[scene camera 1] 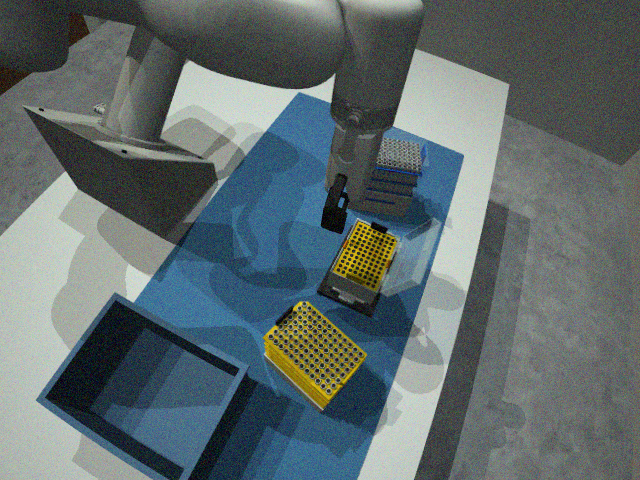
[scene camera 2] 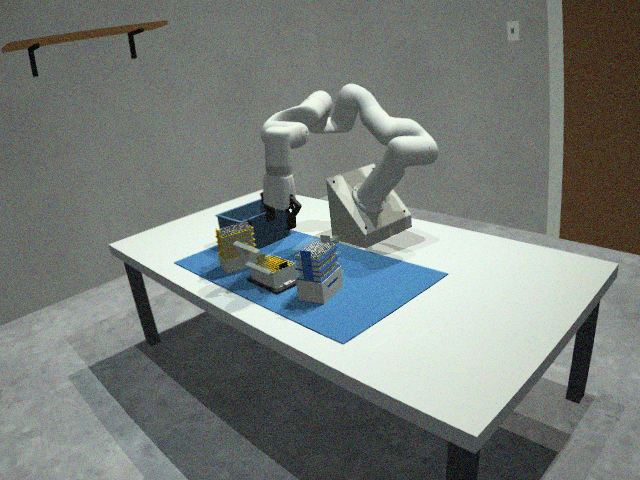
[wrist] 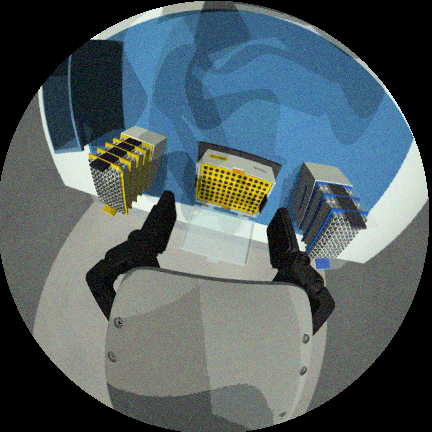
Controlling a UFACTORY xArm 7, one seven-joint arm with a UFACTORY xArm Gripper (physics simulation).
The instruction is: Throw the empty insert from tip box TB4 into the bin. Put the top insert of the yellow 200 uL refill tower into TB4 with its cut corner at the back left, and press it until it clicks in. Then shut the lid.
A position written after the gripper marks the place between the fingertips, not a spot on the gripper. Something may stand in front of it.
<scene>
The gripper (scene camera 1: 342,207) is open, holding nothing. Also in view: a yellow insert (scene camera 1: 364,260). A blue-and-grey insert tower (scene camera 1: 402,163) sits on a blue mat (scene camera 1: 257,248). Also in view: a clear lid (scene camera 1: 412,256) and a dark blue bin (scene camera 1: 148,392).
The blue-and-grey insert tower also shows in scene camera 2 (scene camera 2: 317,264) and in the wrist view (wrist: 333,222). The yellow insert also shows in the wrist view (wrist: 215,184). The clear lid is seen too in the wrist view (wrist: 218,235).
</scene>
